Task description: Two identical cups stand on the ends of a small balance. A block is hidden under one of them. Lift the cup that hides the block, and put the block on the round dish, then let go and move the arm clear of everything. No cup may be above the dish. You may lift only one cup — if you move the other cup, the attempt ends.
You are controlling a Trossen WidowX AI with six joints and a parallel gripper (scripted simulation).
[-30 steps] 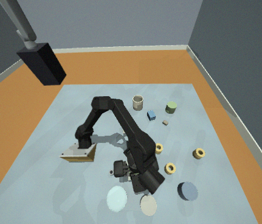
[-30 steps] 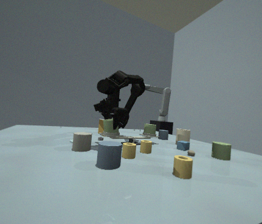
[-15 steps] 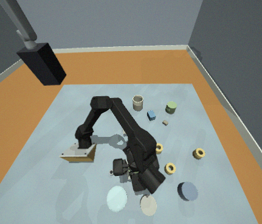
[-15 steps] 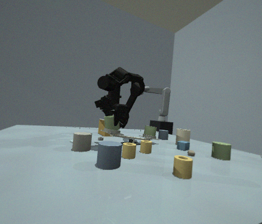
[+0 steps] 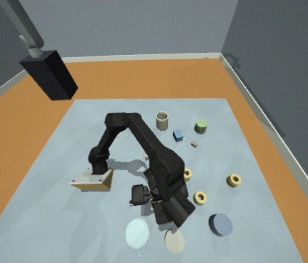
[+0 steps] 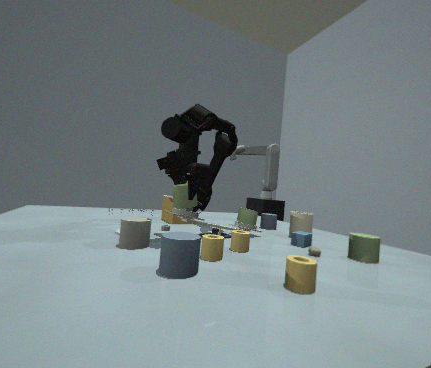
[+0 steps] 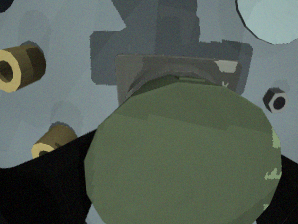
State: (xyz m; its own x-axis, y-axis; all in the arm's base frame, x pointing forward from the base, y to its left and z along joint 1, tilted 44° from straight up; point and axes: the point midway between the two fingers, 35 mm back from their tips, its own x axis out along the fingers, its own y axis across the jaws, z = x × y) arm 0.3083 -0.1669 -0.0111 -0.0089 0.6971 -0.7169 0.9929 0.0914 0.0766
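My gripper tip is 10 mm to the right of the grey block and 30 mm above it. The rest, counted from my gripper tip: pale round dish: 100 mm behind, 120 mm to the right, 120 mm below; blue cube: 120 mm ahead, 360 mm to the left, 100 mm below; brown lump: 220 mm ahead, 300 mm to the left, 110 mm below.
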